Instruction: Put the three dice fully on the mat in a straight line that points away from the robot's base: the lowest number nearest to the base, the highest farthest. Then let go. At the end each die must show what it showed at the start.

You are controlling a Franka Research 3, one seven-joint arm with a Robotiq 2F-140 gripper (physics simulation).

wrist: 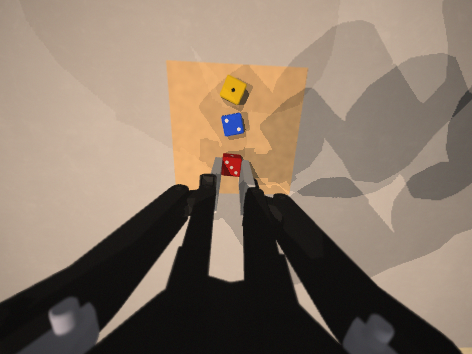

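Observation:
The orange mat [190, 110] lies in the upper middle of the wrist view. The yellow die [233, 90] sits on it near the top edge, turned at an angle, with one dot on top. The blue die [233, 124] sits just below it in the view, slightly turned, with two dots on top. My gripper [230, 170] is shut on the red die [231, 165], which shows three dots and appears over the lower part of the mat, in rough line with the other two dice. Whether the red die touches the mat cannot be told.
A pale table top [90, 165] surrounds the mat. Dark shadows fall across the table at the right and across part of the mat. A small yellowish strip shows at the bottom right corner.

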